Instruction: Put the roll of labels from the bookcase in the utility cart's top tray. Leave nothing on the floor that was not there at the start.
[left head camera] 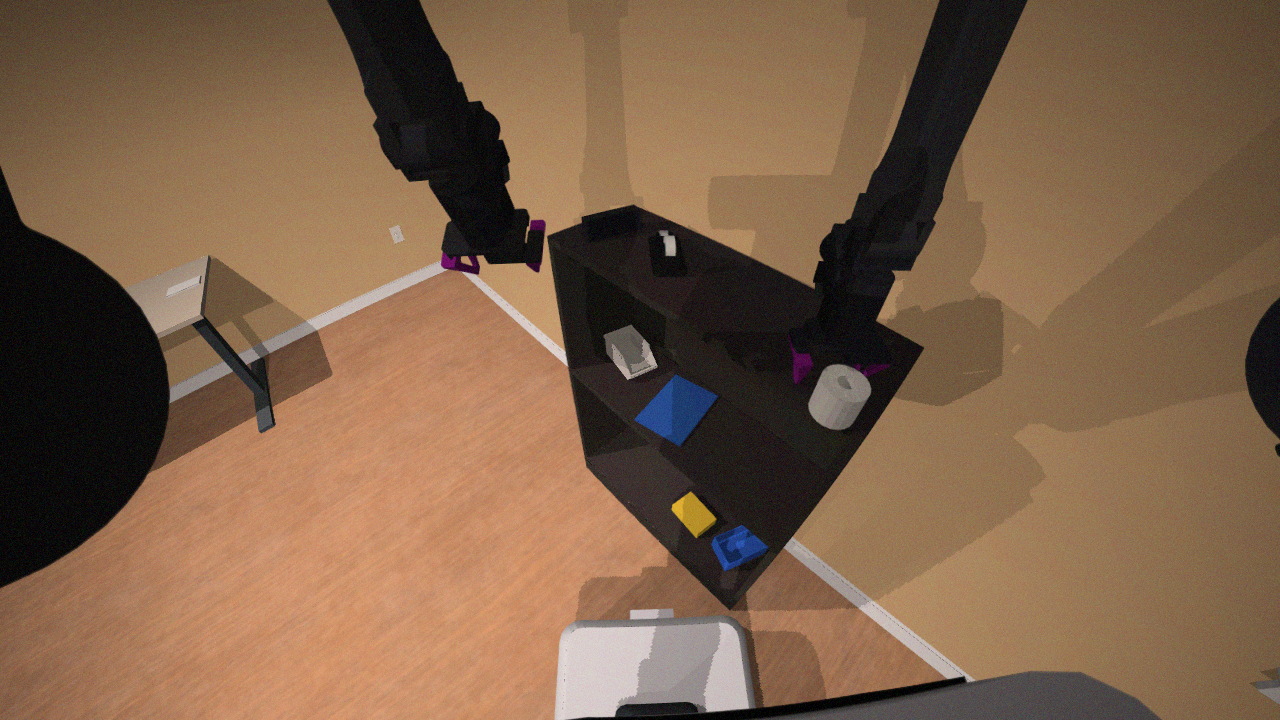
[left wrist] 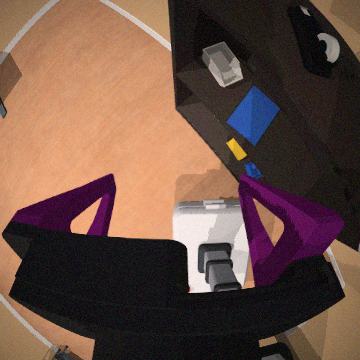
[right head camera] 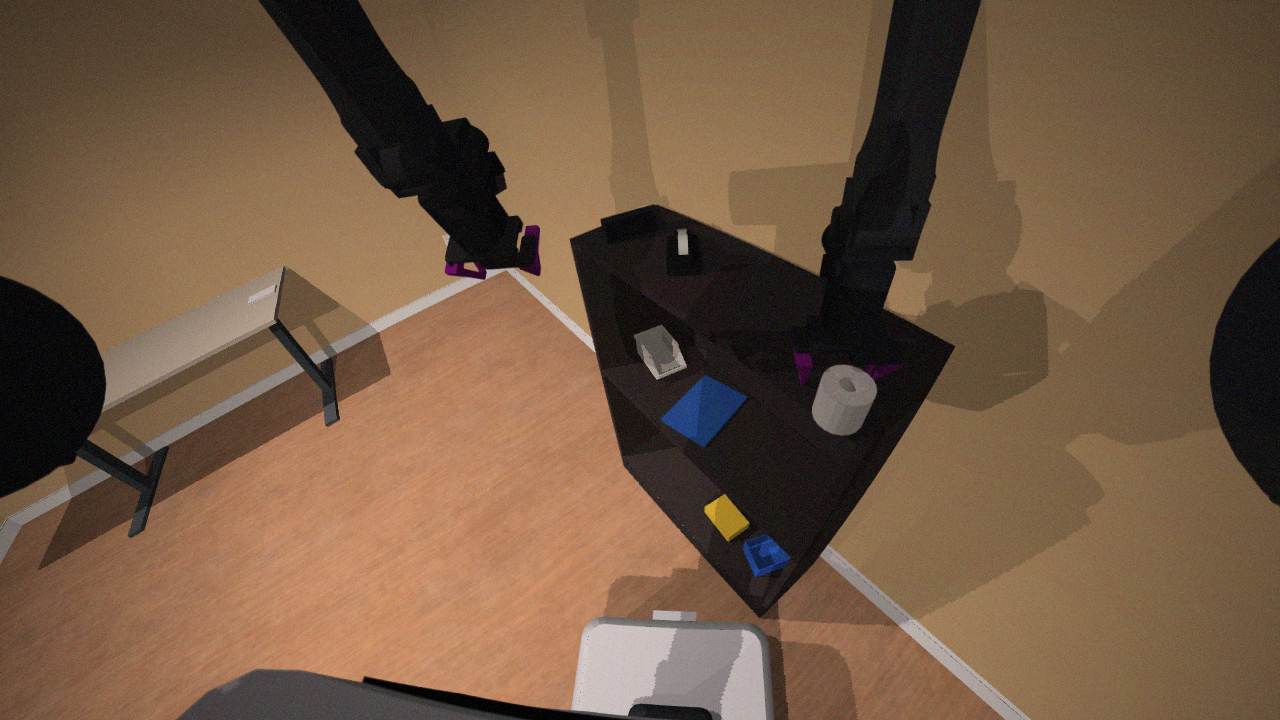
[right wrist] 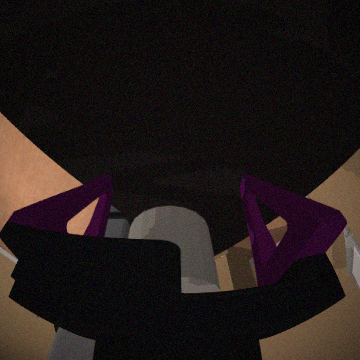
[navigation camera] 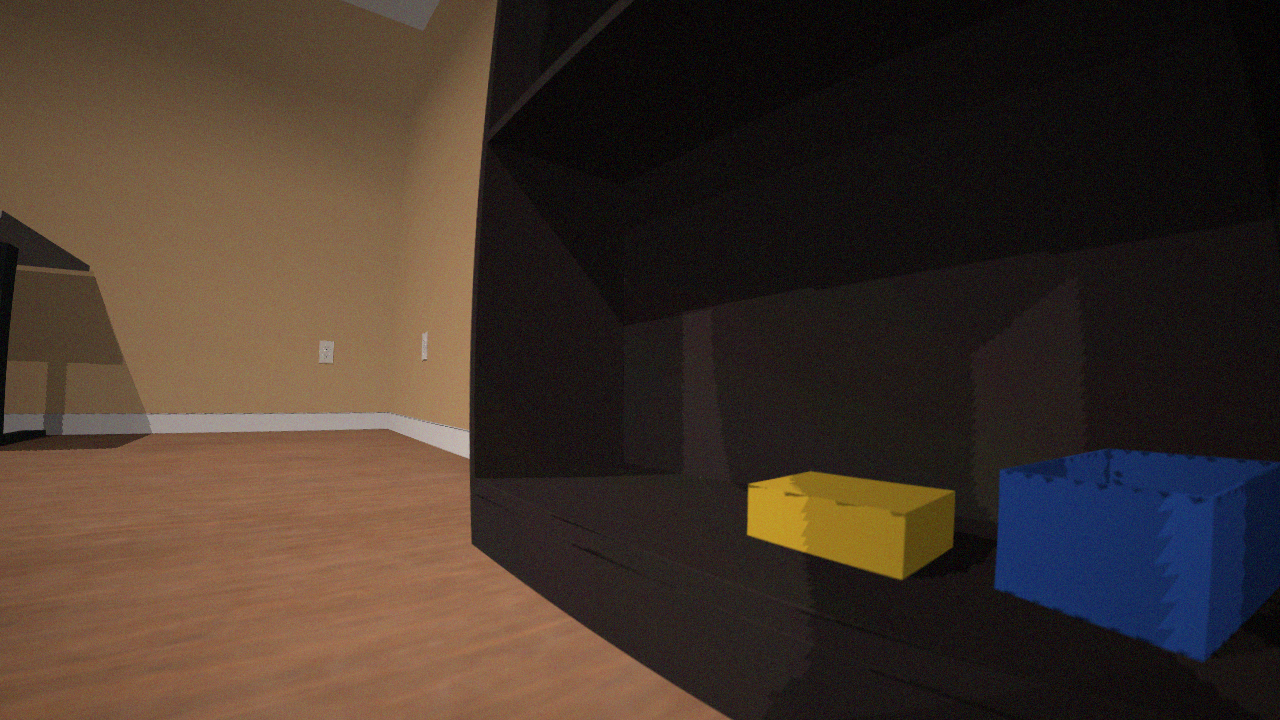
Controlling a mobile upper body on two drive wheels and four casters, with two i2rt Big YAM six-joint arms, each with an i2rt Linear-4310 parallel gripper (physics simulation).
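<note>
The roll of labels, a pale grey cylinder with a hole in its end, is upright at the right end of the dark bookcase. My right gripper is open, close behind the roll in the head views. In the right wrist view the roll shows between and beyond the fingers, partly hidden by the gripper body. Whether they touch is unclear. My left gripper is open and empty, left of the bookcase. The utility cart does not show.
On the bookcase are a black tape dispenser, a pale box, a blue pyramid-shaped thing, a yellow block and a blue open box. A table stands at the left wall.
</note>
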